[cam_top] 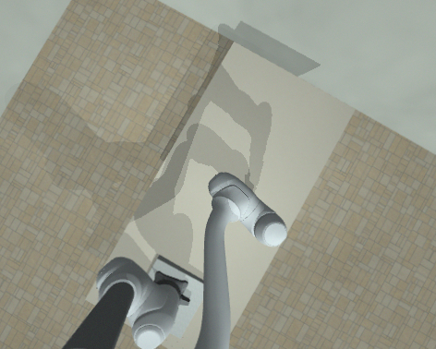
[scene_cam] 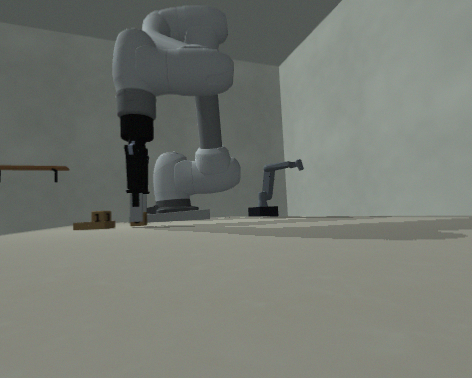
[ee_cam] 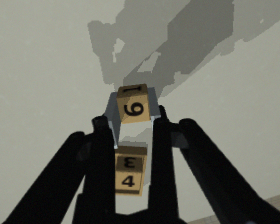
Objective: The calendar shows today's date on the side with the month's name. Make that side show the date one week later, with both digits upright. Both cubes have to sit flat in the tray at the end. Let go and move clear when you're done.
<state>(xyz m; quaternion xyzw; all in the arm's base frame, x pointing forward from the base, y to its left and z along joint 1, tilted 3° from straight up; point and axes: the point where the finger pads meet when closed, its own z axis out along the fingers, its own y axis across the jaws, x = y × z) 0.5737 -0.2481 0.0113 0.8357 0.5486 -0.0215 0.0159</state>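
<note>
The wooden cube is 3 cm below my hand. The rest, counted from my hand: tray (9 cm to the right, 7 cm behind, 4 cm below).
</note>
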